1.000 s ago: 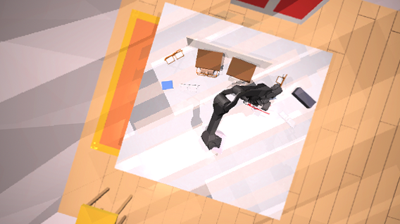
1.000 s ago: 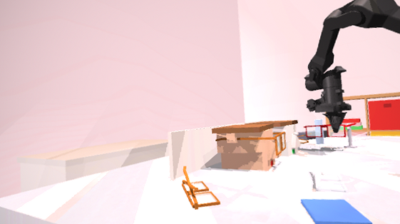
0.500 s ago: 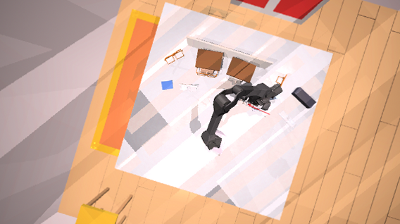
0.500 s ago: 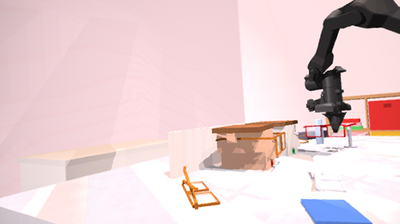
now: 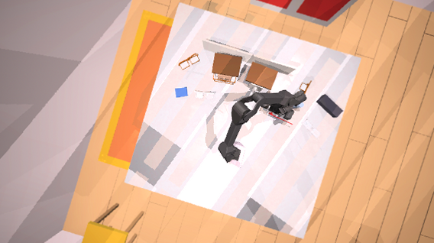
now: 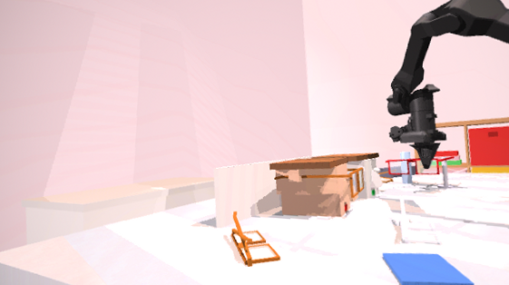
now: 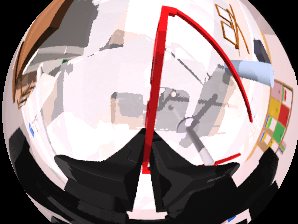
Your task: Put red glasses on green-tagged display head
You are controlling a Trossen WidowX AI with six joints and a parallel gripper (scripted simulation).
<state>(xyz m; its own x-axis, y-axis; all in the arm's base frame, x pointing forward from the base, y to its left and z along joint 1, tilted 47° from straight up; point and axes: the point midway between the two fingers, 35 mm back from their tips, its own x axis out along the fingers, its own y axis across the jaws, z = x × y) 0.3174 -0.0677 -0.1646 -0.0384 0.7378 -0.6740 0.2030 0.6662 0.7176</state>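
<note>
Right now the white stand is 60 mm to the right of my gripper tip, 40 mm behind it and 30 mm below it. The rest, counted from my gripper tip: white wall panel 280 mm ahead, 240 mm to the left; pale-blue cylinder 150 mm to the right, 70 mm ahead, 10 mm below; dark box 380 mm to the right, 130 mm ahead, 40 mm below.
</note>
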